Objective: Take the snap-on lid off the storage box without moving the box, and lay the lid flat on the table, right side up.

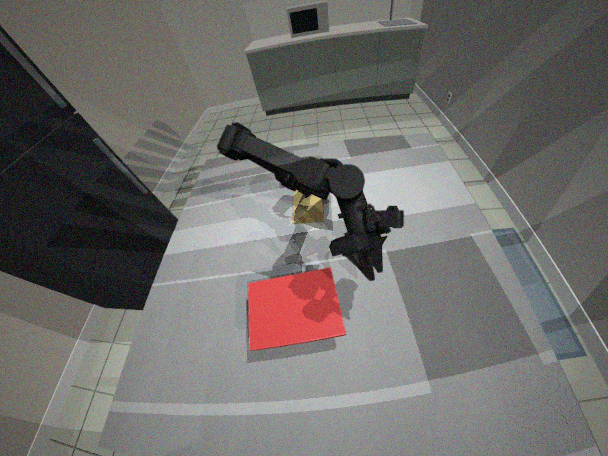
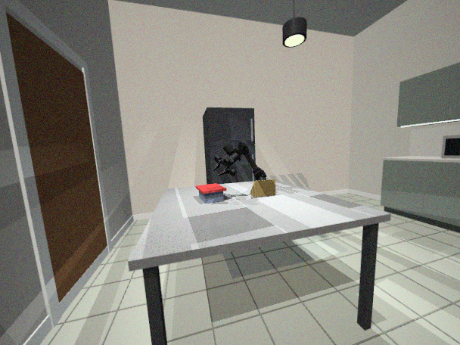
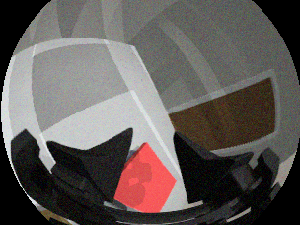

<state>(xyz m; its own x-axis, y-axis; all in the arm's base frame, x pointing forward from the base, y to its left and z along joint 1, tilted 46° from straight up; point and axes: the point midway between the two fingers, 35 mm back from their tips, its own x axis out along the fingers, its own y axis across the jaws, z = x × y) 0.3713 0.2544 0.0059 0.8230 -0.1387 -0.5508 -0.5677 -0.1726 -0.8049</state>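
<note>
The red lid lies 200 mm to the right of my gripper tip, 140 mm below it and 40 mm ahead of it. Round my gripper tip: storage box 200 mm to the right, 190 mm below, 40 mm ahead.
</note>
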